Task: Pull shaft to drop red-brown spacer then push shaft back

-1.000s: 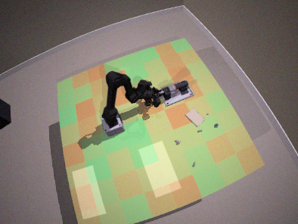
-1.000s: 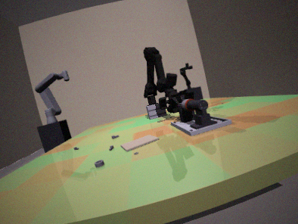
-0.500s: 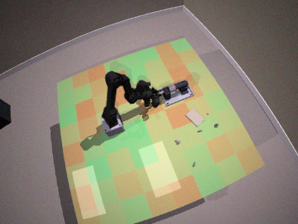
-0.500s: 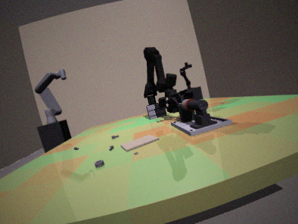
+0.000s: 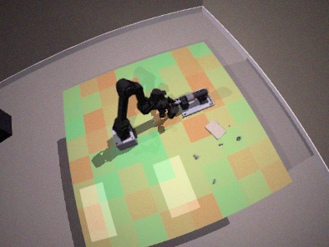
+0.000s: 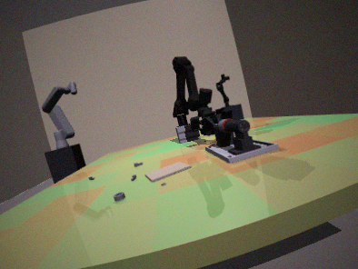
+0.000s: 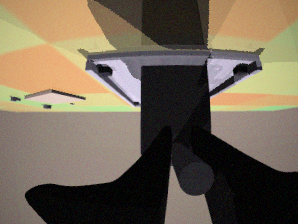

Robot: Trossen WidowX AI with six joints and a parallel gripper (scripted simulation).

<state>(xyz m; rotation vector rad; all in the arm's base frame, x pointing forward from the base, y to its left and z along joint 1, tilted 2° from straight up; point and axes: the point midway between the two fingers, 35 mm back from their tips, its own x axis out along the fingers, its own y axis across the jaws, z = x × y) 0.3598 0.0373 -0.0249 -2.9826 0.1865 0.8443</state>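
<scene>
Now: gripper tip 50 mm short of the shaft, 10 mm to the left of it and 20 mm below it. The rest, counted from my gripper tip: flat tan plate: 120 mm ahead, 260 mm to the right, 60 mm below; then red-brown spacer: 100 mm ahead, 10 mm to the right, 20 mm above.
</scene>
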